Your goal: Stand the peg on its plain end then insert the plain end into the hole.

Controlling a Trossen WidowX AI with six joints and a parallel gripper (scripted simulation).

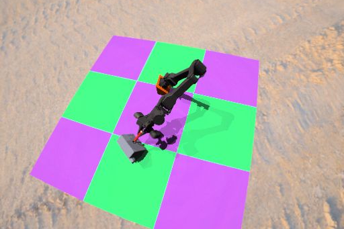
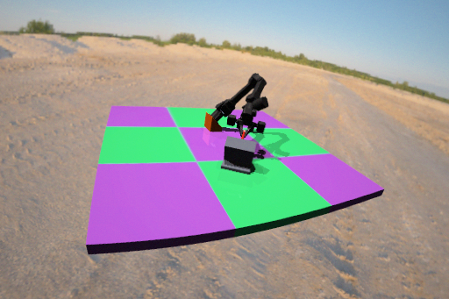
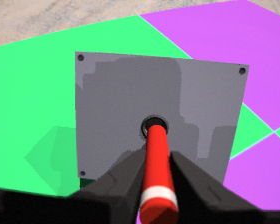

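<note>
Now: the grey sloped panel 5 cm ahead of my gripper tip, 4 cm to the right of it and 4 cm below it. Also, from my gripper tip: peg: 1 cm to the left, 1 cm behind, 1 cm above.
</note>
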